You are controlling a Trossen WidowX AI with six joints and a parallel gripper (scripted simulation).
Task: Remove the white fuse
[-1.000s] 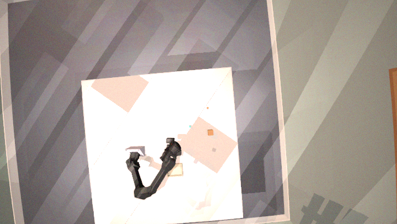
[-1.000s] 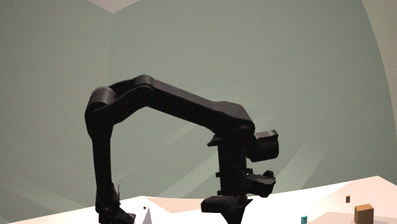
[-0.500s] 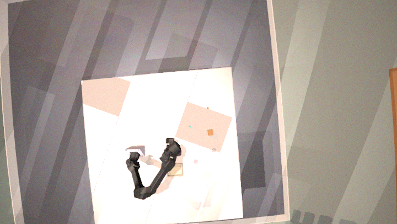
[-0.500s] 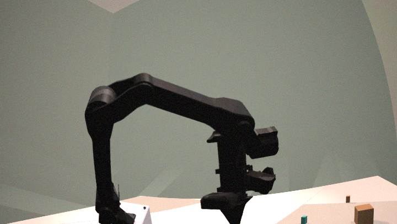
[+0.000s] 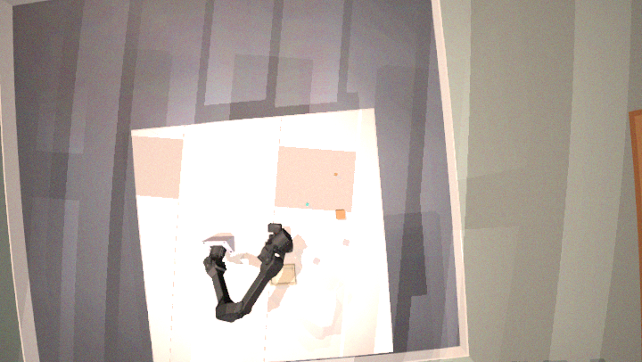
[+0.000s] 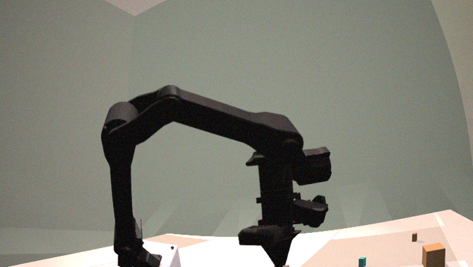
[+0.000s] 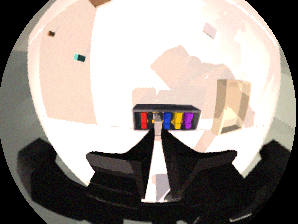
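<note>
My gripper tip is 200 mm to the left of the tan tray and 70 mm above it. From my gripper tip the other things lie so: orange cube: 320 mm ahead, 90 mm to the left, 50 mm below; tiny teal piece: 160 mm ahead, 150 mm to the left, 60 mm below; white fuse: 10 mm below.
</note>
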